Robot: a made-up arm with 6 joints. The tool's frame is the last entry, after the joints.
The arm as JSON. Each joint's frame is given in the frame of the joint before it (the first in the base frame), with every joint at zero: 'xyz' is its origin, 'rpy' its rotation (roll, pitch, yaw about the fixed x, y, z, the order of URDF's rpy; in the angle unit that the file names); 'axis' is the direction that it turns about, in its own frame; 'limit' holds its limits. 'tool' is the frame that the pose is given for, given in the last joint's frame.
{
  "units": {
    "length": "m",
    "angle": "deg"
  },
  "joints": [
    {
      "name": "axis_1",
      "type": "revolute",
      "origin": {
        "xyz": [
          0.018,
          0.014,
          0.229
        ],
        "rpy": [
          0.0,
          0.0,
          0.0
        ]
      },
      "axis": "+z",
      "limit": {
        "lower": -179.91,
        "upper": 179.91
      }
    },
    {
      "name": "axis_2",
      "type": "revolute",
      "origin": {
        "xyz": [
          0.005,
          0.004,
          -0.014
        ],
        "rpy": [
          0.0,
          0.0,
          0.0
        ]
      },
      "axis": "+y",
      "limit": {
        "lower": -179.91,
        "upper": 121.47
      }
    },
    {
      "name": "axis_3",
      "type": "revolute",
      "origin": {
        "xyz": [
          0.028,
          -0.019,
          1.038
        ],
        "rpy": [
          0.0,
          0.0,
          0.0
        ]
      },
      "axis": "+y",
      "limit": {
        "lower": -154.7,
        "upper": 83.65
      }
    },
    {
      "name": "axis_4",
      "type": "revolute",
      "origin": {
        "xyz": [
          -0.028,
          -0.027,
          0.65
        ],
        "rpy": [
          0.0,
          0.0,
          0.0
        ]
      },
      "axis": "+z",
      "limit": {
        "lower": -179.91,
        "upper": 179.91
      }
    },
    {
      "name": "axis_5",
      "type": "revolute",
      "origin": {
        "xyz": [
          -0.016,
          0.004,
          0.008
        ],
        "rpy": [
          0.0,
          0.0,
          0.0
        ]
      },
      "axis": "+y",
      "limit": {
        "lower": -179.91,
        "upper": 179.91
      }
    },
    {
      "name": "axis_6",
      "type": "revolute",
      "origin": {
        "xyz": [
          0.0,
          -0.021,
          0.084
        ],
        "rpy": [
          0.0,
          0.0,
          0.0
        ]
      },
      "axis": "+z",
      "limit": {
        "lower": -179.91,
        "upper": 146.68
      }
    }
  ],
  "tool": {
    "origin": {
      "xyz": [
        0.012,
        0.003,
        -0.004
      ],
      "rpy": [
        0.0,
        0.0,
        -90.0
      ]
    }
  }
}
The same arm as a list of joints. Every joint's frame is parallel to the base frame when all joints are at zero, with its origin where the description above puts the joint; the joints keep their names.
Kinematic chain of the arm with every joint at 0, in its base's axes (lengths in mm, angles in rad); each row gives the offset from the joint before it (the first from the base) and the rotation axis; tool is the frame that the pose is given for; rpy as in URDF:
axis_1: xyz 18 14 229 axis +z
axis_2: xyz 5 4 -14 axis +y
axis_3: xyz 28 -19 1038 axis +y
axis_4: xyz -28 -27 650 axis +z
axis_5: xyz -16 4 8 axis +y
axis_6: xyz 0 -21 84 axis +z
tool: xyz 12 3 -4 rpy 0 0 -1.5708
Joint limits (rad, base to tool): -3.14..3.14 -3.14..2.1201 -2.7..1.46 -3.14..3.14 -3.14..3.14 -3.14..2.56

